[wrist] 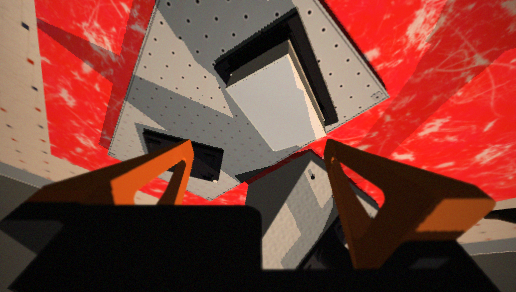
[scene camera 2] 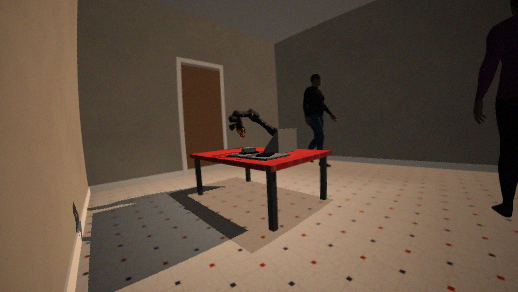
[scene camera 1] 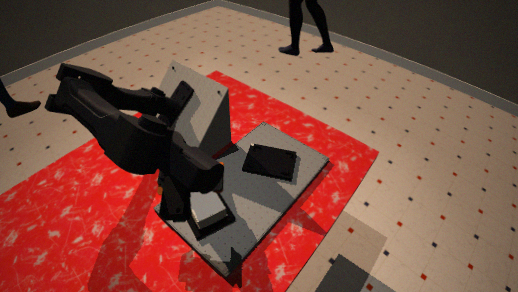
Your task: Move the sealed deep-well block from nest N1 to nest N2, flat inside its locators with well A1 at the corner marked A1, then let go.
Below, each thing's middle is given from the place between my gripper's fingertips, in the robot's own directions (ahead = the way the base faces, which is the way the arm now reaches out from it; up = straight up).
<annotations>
Now: hand 50 mm past the pale grey block (scene camera 1: 207, 209), 20 mm to the right of it and 130 mm above it. The rest, counted from my hand: perforated grey plate (scene camera 1: 256, 200) 30 mm behind, 190 mm to the left, 170 mm below.
</annotations>
